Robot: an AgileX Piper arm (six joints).
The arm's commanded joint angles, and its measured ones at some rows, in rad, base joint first. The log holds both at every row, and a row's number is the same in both.
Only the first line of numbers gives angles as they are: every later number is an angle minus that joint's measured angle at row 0.
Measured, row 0: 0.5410, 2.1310, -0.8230, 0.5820, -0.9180, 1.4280
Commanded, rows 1 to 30: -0.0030, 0.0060, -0.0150, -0.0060, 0.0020, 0.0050; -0.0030, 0.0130, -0.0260, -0.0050, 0.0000, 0.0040; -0.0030, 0.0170, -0.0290, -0.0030, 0.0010, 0.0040; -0.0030, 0.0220, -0.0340, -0.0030, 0.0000, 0.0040; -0.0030, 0.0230, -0.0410, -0.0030, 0.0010, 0.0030; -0.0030, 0.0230, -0.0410, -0.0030, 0.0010, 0.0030; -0.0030, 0.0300, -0.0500, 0.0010, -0.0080, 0.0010; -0.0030, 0.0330, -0.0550, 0.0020, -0.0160, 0.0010; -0.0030, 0.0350, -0.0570, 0.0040, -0.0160, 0.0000; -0.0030, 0.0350, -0.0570, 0.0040, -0.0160, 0.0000; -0.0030, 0.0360, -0.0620, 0.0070, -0.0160, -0.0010; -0.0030, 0.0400, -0.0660, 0.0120, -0.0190, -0.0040; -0.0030, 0.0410, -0.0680, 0.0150, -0.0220, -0.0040; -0.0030, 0.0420, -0.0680, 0.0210, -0.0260, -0.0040; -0.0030, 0.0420, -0.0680, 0.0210, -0.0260, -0.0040; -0.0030, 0.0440, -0.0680, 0.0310, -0.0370, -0.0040; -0.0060, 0.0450, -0.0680, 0.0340, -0.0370, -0.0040; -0.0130, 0.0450, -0.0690, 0.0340, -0.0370, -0.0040; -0.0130, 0.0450, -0.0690, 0.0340, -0.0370, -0.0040; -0.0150, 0.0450, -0.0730, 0.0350, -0.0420, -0.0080; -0.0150, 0.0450, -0.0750, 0.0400, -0.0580, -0.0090; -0.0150, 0.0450, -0.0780, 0.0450, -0.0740, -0.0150; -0.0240, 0.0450, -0.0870, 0.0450, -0.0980, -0.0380; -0.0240, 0.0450, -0.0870, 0.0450, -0.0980, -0.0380; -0.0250, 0.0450, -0.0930, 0.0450, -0.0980, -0.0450; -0.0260, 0.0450, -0.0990, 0.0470, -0.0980, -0.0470; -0.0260, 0.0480, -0.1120, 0.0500, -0.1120, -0.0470; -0.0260, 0.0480, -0.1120, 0.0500, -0.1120, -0.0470; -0.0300, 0.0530, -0.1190, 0.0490, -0.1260, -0.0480; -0.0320, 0.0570, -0.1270, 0.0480, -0.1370, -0.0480
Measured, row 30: -0.0040, 0.0520, -0.0770, 0.0490, -0.0100, -0.0310
